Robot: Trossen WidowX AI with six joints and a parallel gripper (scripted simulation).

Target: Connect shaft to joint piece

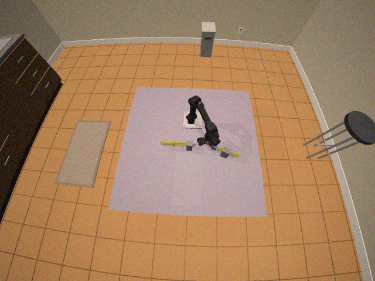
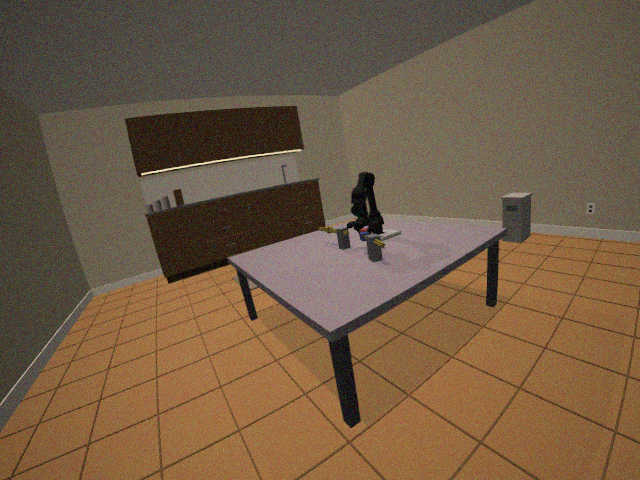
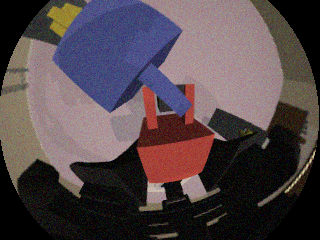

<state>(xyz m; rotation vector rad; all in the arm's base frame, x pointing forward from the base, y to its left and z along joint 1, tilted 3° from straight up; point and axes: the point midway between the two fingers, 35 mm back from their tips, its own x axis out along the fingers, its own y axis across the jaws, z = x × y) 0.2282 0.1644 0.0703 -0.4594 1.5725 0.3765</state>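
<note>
The red square joint piece lies 10 mm ahead of my gripper tip, 10 mm to the left of it and 40 mm above it.
</note>
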